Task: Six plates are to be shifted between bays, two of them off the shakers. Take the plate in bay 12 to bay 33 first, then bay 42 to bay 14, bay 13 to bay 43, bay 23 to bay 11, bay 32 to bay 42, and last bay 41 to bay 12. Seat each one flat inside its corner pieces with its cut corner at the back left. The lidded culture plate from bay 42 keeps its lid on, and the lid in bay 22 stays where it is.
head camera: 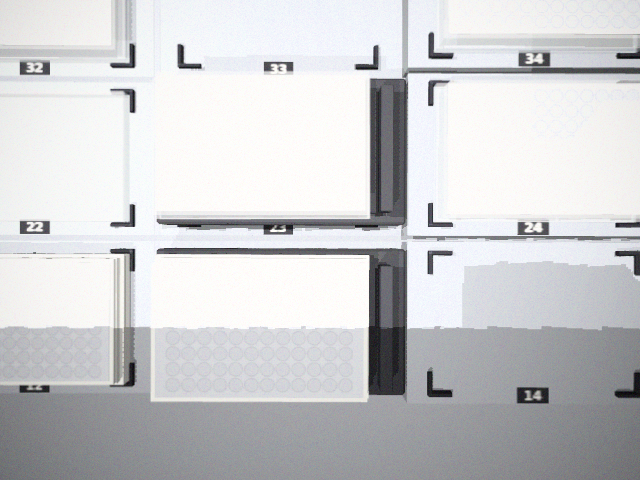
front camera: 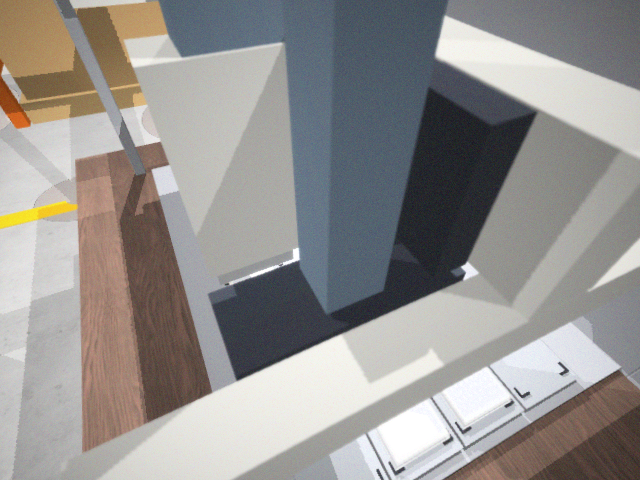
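Frame: origin at the robot's base, x ahead, y left, z up, level; metres.
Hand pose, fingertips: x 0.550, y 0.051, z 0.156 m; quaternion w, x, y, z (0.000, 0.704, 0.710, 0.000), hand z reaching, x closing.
Things, the pixels of their centre, and the offset from my fingertips. "pt": a spot on its surface instead.
- bay 12, a spot on its surface: [head camera: 51,294] pt 0.142 m down, 0.300 m back, 0.009 m left
- bay 32, a spot on its surface: [head camera: 51,20] pt 0.142 m down, 0.300 m back, 0.183 m left
- bay 13 shaker, middle of its body: [head camera: 281,321] 0.141 m down, 0.154 m back, 0.007 m right
- bay 23 shaker, a spot on its surface: [head camera: 399,149] pt 0.137 m down, 0.080 m back, 0.101 m left
- flat lid, middle of its body: [head camera: 30,156] [front camera: 300,253] 0.152 m down, 0.322 m back, 0.099 m left
- Bay 33, a spot on its surface: [head camera: 279,31] pt 0.156 m down, 0.157 m back, 0.185 m left
- Bay 14, a spot on its surface: [head camera: 496,361] pt 0.142 m down, 0.017 m back, 0.033 m right
- bay 24, a spot on its surface: [head camera: 537,175] pt 0.127 m down, 0.000 m ahead, 0.083 m left
- bay 34, a spot on its surface: [head camera: 537,15] pt 0.127 m down, 0.001 m back, 0.178 m left
In the front view my gripper's dark head [front camera: 279,320] hangs below the blue column. The beam covers its jaws, so their opening and anything between them are hidden. In the head view, white plates stand in bay 12 [head camera: 51,294] and bay 32 [head camera: 51,20]. A plate [head camera: 258,294] sits on the bay 13 shaker [head camera: 399,330]; another plate [head camera: 263,144] sits on the bay 23 shaker [head camera: 399,149]. The flat lid [head camera: 62,155] lies in bay 22. Bay 33 [head camera: 279,31] shows no plate in its visible part. Bay 14 [head camera: 496,361] is empty. Bays 11, 41, 42, 43 are out of the head view.
White plates stand in bay 24 [head camera: 537,175] [front camera: 413,434] and bay 34 [head camera: 537,15] [front camera: 475,396]. The pale gantry beam [front camera: 289,408] crosses in front of the head. The blue column [front camera: 356,155] stands between pale panels, with a dark block [front camera: 449,170] on its right.
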